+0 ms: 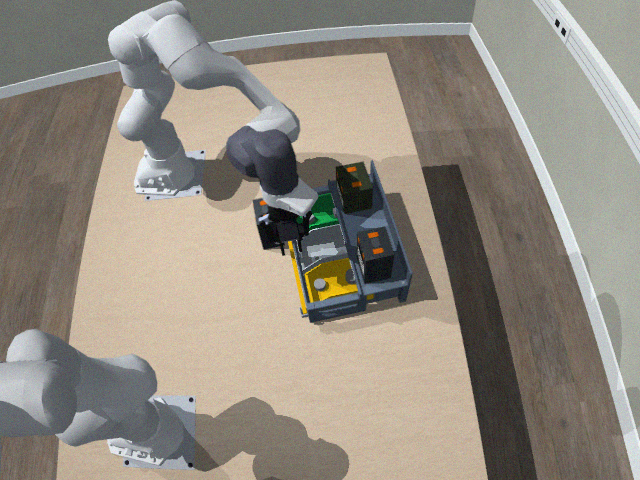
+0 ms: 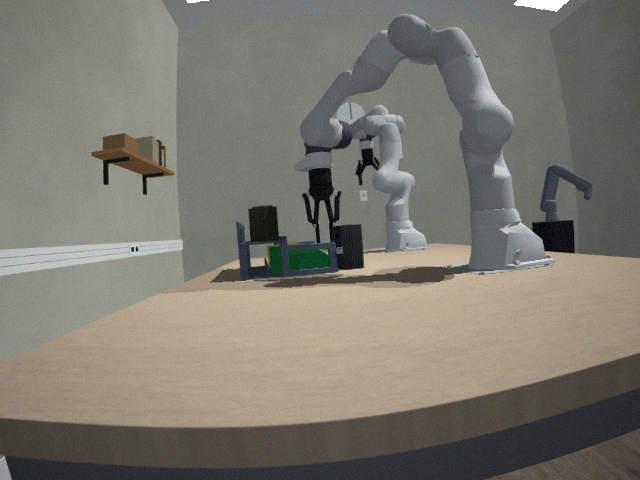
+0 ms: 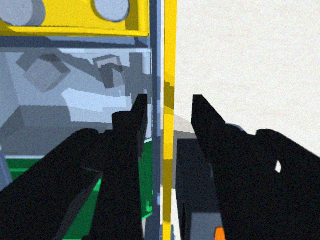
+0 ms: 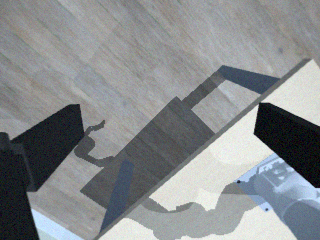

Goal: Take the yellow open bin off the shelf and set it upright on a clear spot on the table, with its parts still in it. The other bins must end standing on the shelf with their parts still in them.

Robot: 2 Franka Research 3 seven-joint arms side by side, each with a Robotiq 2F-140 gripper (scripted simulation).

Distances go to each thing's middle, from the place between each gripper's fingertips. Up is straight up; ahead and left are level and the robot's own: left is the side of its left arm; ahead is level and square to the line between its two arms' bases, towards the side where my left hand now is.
Now: the grey bin (image 1: 326,242) 10 cm ahead of my left hand, 7 cm below it and 1 cm to the left of it. The rest, counted from my left hand: green bin (image 1: 323,208) (12 cm to the left, 9 cm ahead, 7 cm below); blue-grey shelf (image 1: 380,215) (13 cm ahead, 4 cm below, 2 cm to the left); yellow bin (image 1: 333,272) (12 cm ahead, 10 cm to the right, 7 cm below).
I see my right gripper 930 mm to the right of the yellow bin, 510 mm short of it and 370 mm above it. The rest, counted from my right hand: green bin 1150 mm to the left, 480 mm ahead, 370 mm below; blue-grey shelf 1040 mm to the left, 520 mm ahead, 350 mm below; grey bin 1040 mm to the left, 490 mm ahead, 370 mm below.
